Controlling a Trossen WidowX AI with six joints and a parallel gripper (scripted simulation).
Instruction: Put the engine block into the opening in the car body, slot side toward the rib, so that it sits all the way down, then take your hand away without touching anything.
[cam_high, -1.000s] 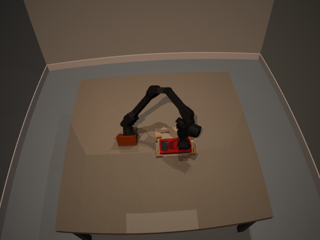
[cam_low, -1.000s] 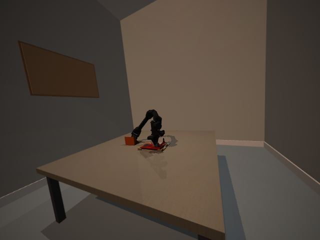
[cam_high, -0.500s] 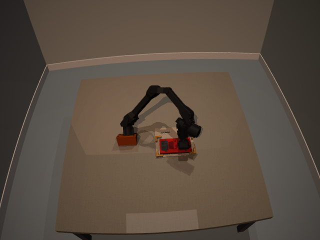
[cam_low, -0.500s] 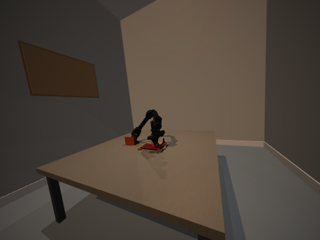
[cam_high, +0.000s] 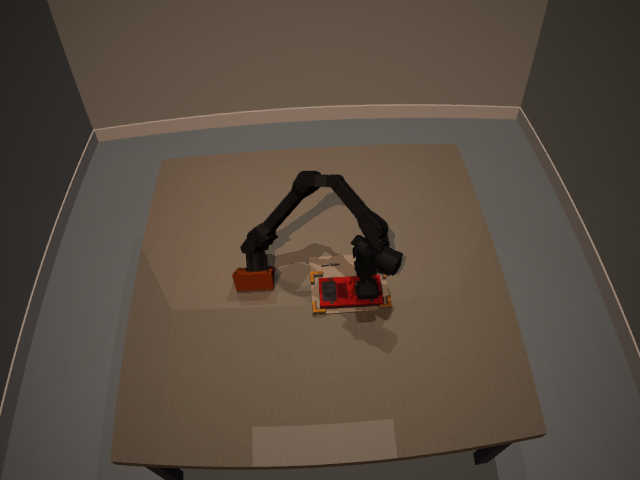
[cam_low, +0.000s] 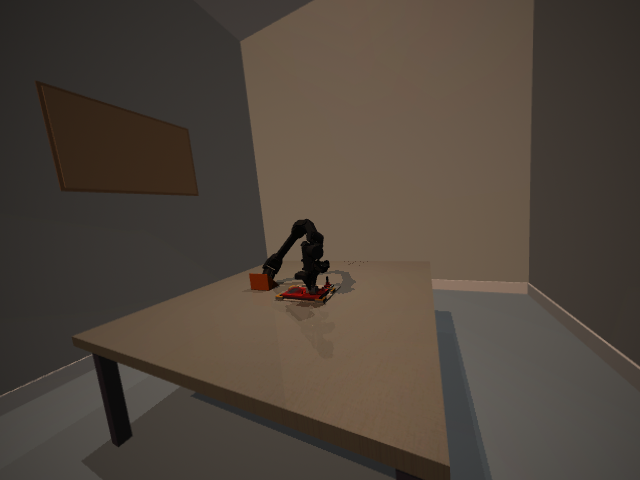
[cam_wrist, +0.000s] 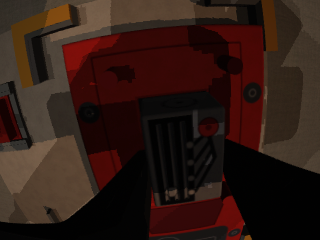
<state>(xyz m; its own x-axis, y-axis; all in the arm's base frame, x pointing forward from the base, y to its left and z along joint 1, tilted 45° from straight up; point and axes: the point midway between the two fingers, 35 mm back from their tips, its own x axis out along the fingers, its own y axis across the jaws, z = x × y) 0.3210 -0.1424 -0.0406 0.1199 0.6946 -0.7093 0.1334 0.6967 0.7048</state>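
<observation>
Now: the engine block 10 mm below my gripper tip.
</observation>
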